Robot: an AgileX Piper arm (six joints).
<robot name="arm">
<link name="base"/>
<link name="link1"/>
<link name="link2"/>
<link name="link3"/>
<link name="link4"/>
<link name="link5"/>
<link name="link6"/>
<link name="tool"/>
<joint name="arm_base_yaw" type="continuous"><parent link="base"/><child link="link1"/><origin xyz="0 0 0.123" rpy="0 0 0"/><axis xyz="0 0 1"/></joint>
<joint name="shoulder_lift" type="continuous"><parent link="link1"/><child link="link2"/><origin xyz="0 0 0" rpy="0 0 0"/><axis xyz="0 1 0"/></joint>
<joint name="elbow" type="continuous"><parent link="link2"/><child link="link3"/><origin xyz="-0.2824 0 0.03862" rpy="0 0 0"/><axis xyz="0 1 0"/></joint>
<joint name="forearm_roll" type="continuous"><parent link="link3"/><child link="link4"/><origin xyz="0.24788 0 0.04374" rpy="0 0 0"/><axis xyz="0.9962 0 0.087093"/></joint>
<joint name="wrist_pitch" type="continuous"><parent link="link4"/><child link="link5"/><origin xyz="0 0 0" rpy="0 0 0"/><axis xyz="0 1 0"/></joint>
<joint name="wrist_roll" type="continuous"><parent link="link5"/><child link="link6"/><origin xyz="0.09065 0 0.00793" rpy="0 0 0"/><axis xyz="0.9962 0 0.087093"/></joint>
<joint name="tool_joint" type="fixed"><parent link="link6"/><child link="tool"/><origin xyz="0 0 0" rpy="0 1.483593 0"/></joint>
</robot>
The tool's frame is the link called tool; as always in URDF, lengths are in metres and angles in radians. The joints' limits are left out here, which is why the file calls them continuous.
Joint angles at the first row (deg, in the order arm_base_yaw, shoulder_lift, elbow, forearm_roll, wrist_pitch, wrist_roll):
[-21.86 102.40 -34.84 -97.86 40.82 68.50]
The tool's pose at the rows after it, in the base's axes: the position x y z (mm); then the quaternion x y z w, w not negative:
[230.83 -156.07 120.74 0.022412 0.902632 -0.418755 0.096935]
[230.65 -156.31 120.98 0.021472 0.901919 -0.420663 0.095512]
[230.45 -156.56 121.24 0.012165 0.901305 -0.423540 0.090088]
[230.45 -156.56 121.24 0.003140 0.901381 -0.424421 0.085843]
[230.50 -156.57 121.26 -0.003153 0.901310 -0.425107 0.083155]
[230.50 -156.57 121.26 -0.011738 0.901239 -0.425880 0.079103]
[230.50 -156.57 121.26 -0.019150 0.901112 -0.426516 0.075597]
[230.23 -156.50 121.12 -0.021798 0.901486 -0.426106 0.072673]
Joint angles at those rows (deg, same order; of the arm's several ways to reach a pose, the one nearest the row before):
[-21.86 102.40 -34.84 -97.86 40.82 68.44]
[-21.86 102.40 -34.84 -97.86 41.06 68.25]
[-21.86 102.39 -34.84 -97.86 41.32 67.00]
[-21.86 102.39 -34.84 -97.86 41.32 65.85]
[-21.86 102.40 -34.84 -97.91 41.32 65.10]
[-21.86 102.40 -34.84 -97.91 41.32 64.01]
[-21.86 102.40 -34.84 -97.91 41.32 63.07]
[-21.86 102.40 -34.84 -97.61 41.32 62.43]

